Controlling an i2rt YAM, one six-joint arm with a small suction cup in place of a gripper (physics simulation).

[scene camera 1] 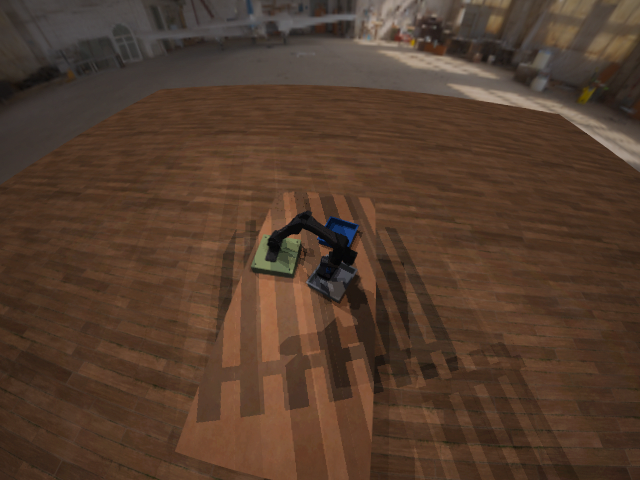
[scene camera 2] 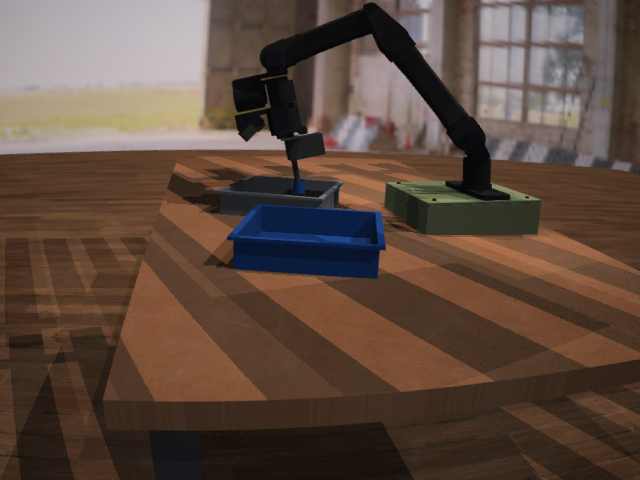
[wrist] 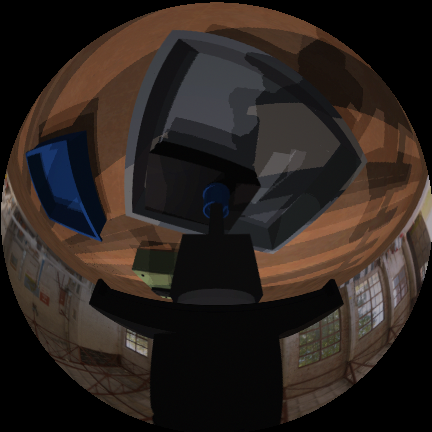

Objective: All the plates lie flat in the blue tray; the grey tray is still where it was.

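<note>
The grey tray stands on the table and holds several flat plates that overlap. In the wrist view a dark plate lies in its near part, with a grey plate beside it and a paler one behind. My blue suction cup reaches down inside the grey tray, at or just above the dark plate; I cannot tell if it touches. Nothing hangs from it. The blue tray stands next to the grey tray, and I see no plate in it.
The arm's green base block stands on the table to the side of both trays. The arm arches high from it over to the grey tray. The table's front edge is far from the trays.
</note>
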